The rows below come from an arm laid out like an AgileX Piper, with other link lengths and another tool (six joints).
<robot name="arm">
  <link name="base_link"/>
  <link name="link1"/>
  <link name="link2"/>
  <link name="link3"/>
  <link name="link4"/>
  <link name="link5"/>
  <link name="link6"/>
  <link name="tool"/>
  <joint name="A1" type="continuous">
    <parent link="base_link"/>
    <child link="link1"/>
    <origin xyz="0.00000 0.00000 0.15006"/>
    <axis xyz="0 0 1"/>
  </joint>
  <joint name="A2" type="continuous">
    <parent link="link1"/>
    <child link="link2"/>
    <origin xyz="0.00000 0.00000 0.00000"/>
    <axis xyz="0 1 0"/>
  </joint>
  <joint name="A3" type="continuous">
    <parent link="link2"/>
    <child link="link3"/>
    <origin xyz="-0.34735 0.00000 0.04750"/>
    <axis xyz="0 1 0"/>
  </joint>
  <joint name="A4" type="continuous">
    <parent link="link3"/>
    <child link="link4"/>
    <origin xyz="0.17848 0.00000 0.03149"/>
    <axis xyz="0.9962 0 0.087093"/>
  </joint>
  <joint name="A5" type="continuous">
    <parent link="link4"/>
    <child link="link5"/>
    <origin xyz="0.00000 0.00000 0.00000"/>
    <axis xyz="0 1 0"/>
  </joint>
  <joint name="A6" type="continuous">
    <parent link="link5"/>
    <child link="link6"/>
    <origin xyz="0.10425 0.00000 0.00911"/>
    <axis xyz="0.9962 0 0.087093"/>
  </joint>
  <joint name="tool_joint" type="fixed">
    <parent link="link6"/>
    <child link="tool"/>
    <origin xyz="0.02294 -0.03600 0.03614" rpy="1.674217 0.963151 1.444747"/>
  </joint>
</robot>
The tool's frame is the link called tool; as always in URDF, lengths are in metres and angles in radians. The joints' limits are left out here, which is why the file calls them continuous.
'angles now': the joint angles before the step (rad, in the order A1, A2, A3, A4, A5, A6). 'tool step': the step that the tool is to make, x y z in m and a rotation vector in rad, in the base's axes. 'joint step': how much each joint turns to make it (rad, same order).
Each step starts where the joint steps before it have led.
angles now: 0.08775, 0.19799, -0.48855, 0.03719, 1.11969, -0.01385
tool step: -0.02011, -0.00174, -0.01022, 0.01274, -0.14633, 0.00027
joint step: -0.00001, -0.15505, -0.00001, 0.00001, 0.00818, -0.00001
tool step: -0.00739, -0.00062, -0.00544, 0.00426, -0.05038, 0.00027
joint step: -0.00001, -0.05919, 0.00002, 0.00001, 0.00861, -0.00001
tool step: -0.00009, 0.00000, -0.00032, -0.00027, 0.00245, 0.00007
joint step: 0.00000, 0.00001, 0.00003, 0.00000, 0.00243, 0.00000
